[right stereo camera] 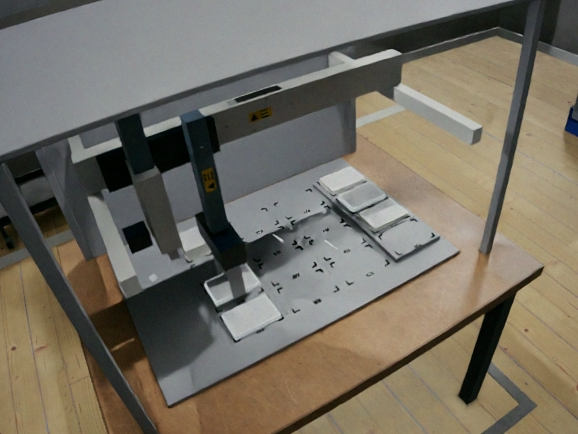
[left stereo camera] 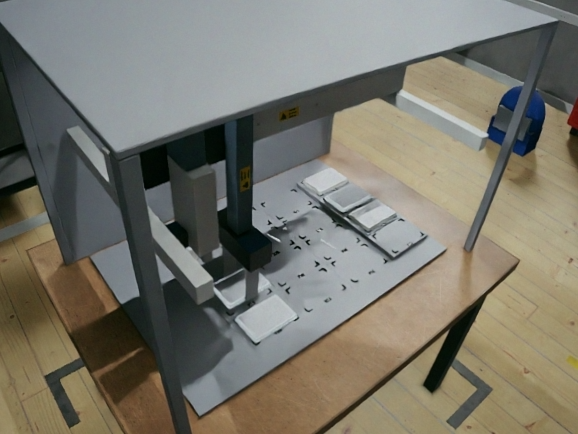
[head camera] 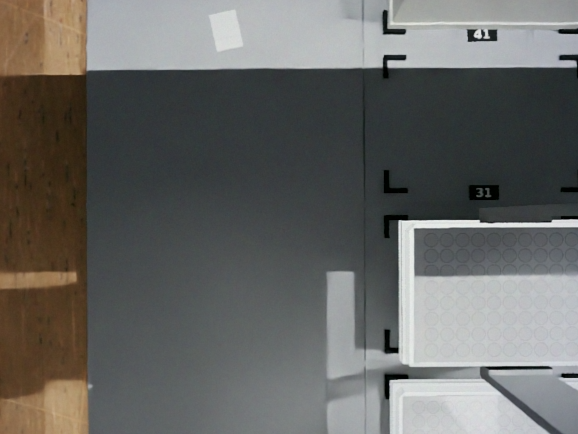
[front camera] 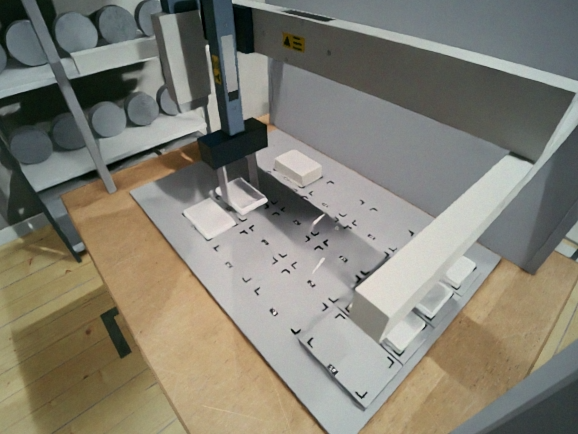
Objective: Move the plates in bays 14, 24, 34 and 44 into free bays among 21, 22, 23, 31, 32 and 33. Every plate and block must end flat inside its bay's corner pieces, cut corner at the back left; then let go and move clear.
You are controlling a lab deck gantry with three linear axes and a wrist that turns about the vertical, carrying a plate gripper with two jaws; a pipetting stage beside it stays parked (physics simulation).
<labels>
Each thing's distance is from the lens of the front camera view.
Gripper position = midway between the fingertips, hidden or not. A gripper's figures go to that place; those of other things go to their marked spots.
gripper (front camera: 241,194): 90 cm
white block (front camera: 301,170): 96 cm
bay 14 (front camera: 362,365): 64 cm
bay 31 (front camera: 274,188): 96 cm
The marked spots on the bay 14 and the white block are 57 cm apart.
</labels>
